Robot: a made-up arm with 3 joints. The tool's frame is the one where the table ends. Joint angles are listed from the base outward.
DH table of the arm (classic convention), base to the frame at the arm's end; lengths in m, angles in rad. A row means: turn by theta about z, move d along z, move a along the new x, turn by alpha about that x. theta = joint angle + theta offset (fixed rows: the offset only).
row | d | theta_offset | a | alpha
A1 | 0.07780 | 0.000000 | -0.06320 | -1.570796
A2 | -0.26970 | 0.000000 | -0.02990 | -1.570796
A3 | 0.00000 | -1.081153 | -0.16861 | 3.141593
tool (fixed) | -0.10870 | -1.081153 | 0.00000 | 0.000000
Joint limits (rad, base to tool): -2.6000..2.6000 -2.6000..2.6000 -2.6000..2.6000
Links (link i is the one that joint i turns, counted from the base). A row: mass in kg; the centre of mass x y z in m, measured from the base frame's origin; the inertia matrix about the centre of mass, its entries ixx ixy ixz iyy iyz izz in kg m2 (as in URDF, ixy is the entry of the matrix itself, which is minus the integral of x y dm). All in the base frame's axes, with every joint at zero. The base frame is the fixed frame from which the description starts. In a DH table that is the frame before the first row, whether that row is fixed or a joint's. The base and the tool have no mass.
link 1: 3.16; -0.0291 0.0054 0.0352; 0.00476 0 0.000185 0.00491 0 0.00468
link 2: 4.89; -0.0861 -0.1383 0.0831; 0.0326 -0.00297 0 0.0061 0 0.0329
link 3: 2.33; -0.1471 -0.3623 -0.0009; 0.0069 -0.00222 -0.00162 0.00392 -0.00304 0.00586
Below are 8 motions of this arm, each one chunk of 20 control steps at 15 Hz.
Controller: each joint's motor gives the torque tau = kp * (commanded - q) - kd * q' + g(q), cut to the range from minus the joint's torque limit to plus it. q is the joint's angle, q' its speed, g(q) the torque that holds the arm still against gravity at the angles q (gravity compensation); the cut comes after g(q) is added. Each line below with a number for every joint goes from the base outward.
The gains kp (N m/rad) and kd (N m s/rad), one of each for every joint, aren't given. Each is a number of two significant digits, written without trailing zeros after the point. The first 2 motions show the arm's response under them.
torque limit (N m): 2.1 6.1 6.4
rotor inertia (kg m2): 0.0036 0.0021 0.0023
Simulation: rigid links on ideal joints. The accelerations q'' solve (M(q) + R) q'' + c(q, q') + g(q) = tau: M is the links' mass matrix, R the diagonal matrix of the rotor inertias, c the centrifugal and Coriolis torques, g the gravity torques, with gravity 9.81 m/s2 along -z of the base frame. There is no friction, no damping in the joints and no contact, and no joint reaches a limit. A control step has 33 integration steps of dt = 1/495 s. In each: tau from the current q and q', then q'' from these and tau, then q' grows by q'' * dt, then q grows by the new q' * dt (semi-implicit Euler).
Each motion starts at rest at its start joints. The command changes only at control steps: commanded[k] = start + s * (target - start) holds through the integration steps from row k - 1 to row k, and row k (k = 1, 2, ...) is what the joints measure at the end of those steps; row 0 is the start. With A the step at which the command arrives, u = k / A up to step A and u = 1 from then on. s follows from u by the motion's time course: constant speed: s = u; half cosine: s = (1 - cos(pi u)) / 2; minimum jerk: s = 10 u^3 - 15 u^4 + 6 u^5; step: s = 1 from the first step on.
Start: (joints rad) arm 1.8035 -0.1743 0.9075
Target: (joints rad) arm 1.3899 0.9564 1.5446
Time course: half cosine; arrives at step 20
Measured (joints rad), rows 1 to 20:
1: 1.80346 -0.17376 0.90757
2: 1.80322 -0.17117 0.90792
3: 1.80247 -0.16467 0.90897
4: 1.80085 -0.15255 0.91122
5: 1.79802 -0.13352 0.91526
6: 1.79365 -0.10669 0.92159
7: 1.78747 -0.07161 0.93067
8: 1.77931 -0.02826 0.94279
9: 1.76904 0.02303 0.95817
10: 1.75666 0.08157 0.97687
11: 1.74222 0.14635 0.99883
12: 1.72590 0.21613 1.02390
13: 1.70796 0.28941 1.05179
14: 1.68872 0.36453 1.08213
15: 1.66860 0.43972 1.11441
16: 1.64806 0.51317 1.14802
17: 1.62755 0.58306 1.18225
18: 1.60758 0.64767 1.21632
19: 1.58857 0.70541 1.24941
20: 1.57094 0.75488 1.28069
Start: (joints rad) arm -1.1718 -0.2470 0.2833
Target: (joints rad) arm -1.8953 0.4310 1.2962
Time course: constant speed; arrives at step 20
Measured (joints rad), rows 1 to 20:
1: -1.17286 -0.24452 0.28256
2: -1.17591 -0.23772 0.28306
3: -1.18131 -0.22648 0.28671
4: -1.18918 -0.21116 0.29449
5: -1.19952 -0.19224 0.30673
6: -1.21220 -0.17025 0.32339
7: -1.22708 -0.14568 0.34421
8: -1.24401 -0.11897 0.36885
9: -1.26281 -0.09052 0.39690
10: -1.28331 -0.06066 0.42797
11: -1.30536 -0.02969 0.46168
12: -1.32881 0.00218 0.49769
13: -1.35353 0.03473 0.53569
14: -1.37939 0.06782 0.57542
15: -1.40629 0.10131 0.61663
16: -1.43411 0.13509 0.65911
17: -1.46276 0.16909 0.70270
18: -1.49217 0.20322 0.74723
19: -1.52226 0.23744 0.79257
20: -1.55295 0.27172 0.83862
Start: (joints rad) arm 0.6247 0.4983 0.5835
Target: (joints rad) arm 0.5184 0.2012 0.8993
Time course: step
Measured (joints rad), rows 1 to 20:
1: 0.62268 0.47120 0.59782
2: 0.61650 0.42657 0.61986
3: 0.60880 0.38403 0.64419
4: 0.60097 0.34803 0.66899
5: 0.59353 0.31874 0.69295
6: 0.58664 0.29523 0.71536
7: 0.58033 0.27644 0.73588
8: 0.57459 0.26143 0.75444
9: 0.56938 0.24944 0.77110
10: 0.56465 0.23985 0.78599
11: 0.56036 0.23219 0.79924
12: 0.55648 0.22607 0.81101
13: 0.55296 0.22117 0.82144
14: 0.54977 0.21724 0.83069
15: 0.54687 0.21410 0.83887
16: 0.54425 0.21159 0.84610
17: 0.54187 0.20958 0.85249
18: 0.53971 0.20796 0.85813
19: 0.53775 0.20667 0.86312
20: 0.53597 0.20563 0.86751

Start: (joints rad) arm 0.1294 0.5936 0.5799
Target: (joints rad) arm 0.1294 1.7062 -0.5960
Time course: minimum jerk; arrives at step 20
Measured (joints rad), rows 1 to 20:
1: 0.12939 0.59372 0.57980
2: 0.12930 0.59470 0.57905
3: 0.12906 0.59805 0.57666
4: 0.12861 0.60573 0.57137
5: 0.12794 0.61984 0.56190
6: 0.12704 0.64222 0.54706
7: 0.12591 0.67428 0.52592
8: 0.12459 0.71678 0.49789
9: 0.12314 0.76981 0.46285
10: 0.12164 0.83269 0.42110
11: 0.12026 0.90403 0.37336
12: 0.11915 0.98180 0.32067
13: 0.11851 1.06348 0.26423
14: 0.11849 1.14627 0.20532
15: 0.11918 1.22725 0.14525
16: 0.12056 1.30369 0.08530
17: 0.12251 1.37324 0.02674
18: 0.12483 1.43417 -0.02928
19: 0.12725 1.48557 -0.08184
20: 0.12952 1.52763 -0.13046

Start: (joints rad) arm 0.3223 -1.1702 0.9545
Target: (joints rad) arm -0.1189 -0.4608 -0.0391
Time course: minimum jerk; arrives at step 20
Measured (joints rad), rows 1 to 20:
1: 0.32229 -1.17015 0.95445
2: 0.32217 -1.16969 0.95403
3: 0.32174 -1.16806 0.95252
4: 0.32065 -1.16414 0.94890
5: 0.31847 -1.15664 0.94197
6: 0.31477 -1.14437 0.93056
7: 0.30914 -1.12633 0.91362
8: 0.30124 -1.10187 0.89033
9: 0.29086 -1.07076 0.86021
10: 0.27791 -1.03321 0.82315
11: 0.26242 -0.98984 0.77951
12: 0.24458 -0.94170 0.73011
13: 0.22471 -0.89017 0.67621
14: 0.20325 -0.83688 0.61946
15: 0.18074 -0.78367 0.56176
16: 0.15779 -0.73240 0.50507
17: 0.13502 -0.68482 0.45122
18: 0.11303 -0.64234 0.40166
19: 0.09228 -0.60590 0.35725
20: 0.07309 -0.57574 0.31816

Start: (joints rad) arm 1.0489 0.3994 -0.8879
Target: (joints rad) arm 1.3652 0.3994 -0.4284
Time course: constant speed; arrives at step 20
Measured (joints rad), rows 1 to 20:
1: 1.04966 0.39943 -0.88586
2: 1.05155 0.39957 -0.88129
3: 1.05457 0.39975 -0.87460
4: 1.05865 0.39993 -0.86612
5: 1.06372 0.40009 -0.85612
6: 1.06970 0.40021 -0.84481
7: 1.07653 0.40030 -0.83233
8: 1.08414 0.40037 -0.81883
9: 1.09245 0.40040 -0.80441
10: 1.10141 0.40042 -0.78917
11: 1.11097 0.40041 -0.77319
12: 1.12107 0.40040 -0.75655
13: 1.13167 0.40037 -0.73931
14: 1.14272 0.40034 -0.72153
15: 1.15418 0.40030 -0.70326
16: 1.16603 0.40026 -0.68455
17: 1.17822 0.40022 -0.66545
18: 1.19072 0.40018 -0.64599
19: 1.20351 0.40014 -0.62621
20: 1.21657 0.40010 -0.60613

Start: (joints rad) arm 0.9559 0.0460 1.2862
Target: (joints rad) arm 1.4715 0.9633 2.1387
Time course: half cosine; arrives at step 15
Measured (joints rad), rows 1 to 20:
1: 0.95622 0.04696 1.28692
2: 0.95761 0.05132 1.29000
3: 0.96085 0.06183 1.29702
4: 0.96654 0.08065 1.30916
5: 0.97508 0.10918 1.32716
6: 0.98668 0.14798 1.35135
7: 1.00140 0.19683 1.38164
8: 1.01911 0.25479 1.41751
9: 1.03957 0.32027 1.45809
10: 1.06244 0.39115 1.50219
11: 1.08725 0.46488 1.54844
12: 1.11341 0.53863 1.59537
13: 1.14025 0.60946 1.64153
14: 1.16697 0.67447 1.68553
15: 1.19271 0.73098 1.72610
16: 1.21680 0.77768 1.76281
17: 1.23901 0.81529 1.79625
18: 1.25933 0.84533 1.82707
19: 1.27788 0.86924 1.85562
20: 1.29478 0.88825 1.88206

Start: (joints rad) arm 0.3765 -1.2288 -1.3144
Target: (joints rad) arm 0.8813 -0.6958 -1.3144
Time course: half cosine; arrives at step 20
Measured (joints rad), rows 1 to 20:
1: 0.37662 -1.22839 -1.31446
2: 0.37718 -1.22665 -1.31463
3: 0.37863 -1.22270 -1.31484
4: 0.38138 -1.21581 -1.31504
5: 0.38579 -1.20552 -1.31514
6: 0.39214 -1.19153 -1.31510
7: 0.40062 -1.17375 -1.31486
8: 0.41137 -1.15227 -1.31441
9: 0.42441 -1.12731 -1.31374
10: 0.43970 -1.09927 -1.31284
11: 0.45709 -1.06865 -1.31176
12: 0.47638 -1.03606 -1.31054
13: 0.49729 -1.00219 -1.30926
14: 0.51949 -0.96779 -1.30799
15: 0.54260 -0.93365 -1.30682
16: 0.56619 -0.90055 -1.30585
17: 0.58981 -0.86927 -1.30515
18: 0.61302 -0.84055 -1.30479
19: 0.63535 -0.81507 -1.30482
20: 0.65637 -0.79342 -1.30527

